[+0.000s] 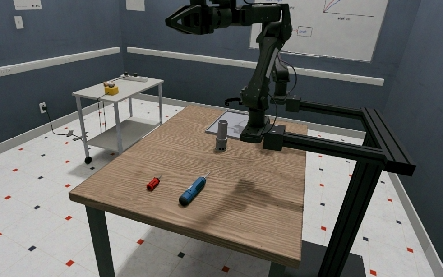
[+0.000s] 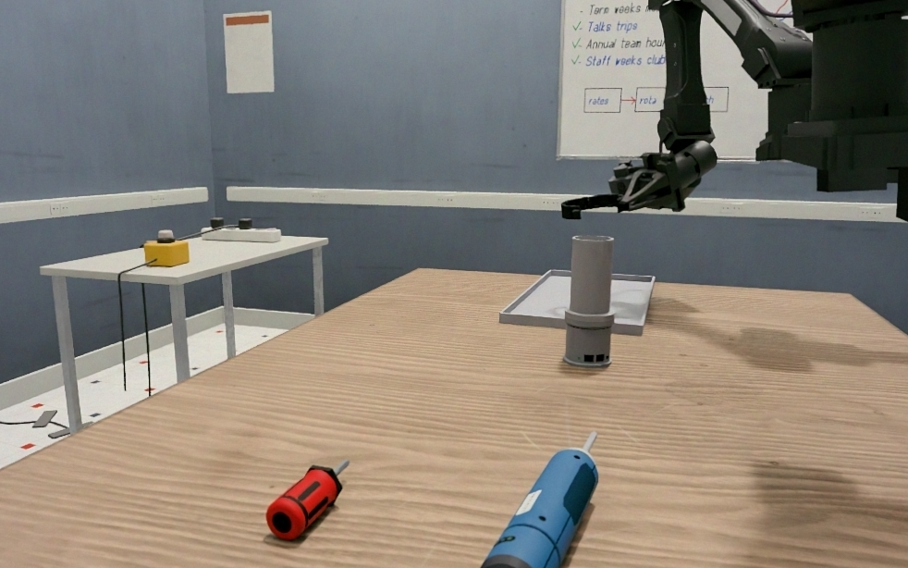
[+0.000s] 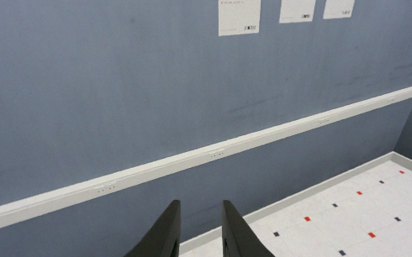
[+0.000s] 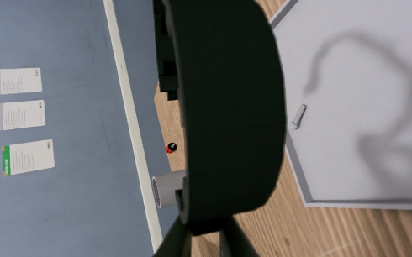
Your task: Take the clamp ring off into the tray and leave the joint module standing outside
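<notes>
Now: right hand 60 mm short of the dark clamp ring, 10 mm to the left of it and 10 mm above it. The rest, counted from my right hand: small screw (170 mm below, 120 mm to the left, 50 mm ahead); grey tray (180 mm below, 70 mm to the right, 70 mm ahead); grey link tube (280 mm to the left, 70 mm below, 10 mm ahead).
</notes>
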